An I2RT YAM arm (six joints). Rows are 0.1 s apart.
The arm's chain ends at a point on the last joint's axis. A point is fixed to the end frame.
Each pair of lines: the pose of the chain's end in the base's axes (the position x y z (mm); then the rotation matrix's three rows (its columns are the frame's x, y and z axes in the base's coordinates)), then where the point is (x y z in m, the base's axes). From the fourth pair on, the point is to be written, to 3 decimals.
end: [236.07, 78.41, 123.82], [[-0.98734, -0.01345, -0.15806], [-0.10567, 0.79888, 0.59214], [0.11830, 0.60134, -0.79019]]
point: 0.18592 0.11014 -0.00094
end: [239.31, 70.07, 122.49], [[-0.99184, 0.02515, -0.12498], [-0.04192, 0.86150, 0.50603], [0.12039, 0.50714, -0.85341]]
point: 0.19127 0.08995 -0.00551
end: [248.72, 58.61, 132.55], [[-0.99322, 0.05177, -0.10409], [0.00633, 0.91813, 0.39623], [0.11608, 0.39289, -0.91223]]
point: 0.20195 0.06347 0.00264
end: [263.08, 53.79, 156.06], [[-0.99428, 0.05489, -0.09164], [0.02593, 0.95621, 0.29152], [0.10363, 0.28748, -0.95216]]
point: 0.218 0.044 0.026
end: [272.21, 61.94, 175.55], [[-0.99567, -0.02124, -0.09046], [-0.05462, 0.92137, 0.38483], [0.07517, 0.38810, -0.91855]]
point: 0.231 0.063 0.044
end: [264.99, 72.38, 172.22], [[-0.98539, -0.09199, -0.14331], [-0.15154, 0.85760, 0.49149], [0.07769, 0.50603, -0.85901]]
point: 0.221 0.087 0.042
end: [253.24, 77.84, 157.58], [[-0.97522, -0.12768, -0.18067], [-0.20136, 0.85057, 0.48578], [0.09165, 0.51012, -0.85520]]
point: 0.206 0.091 0.028
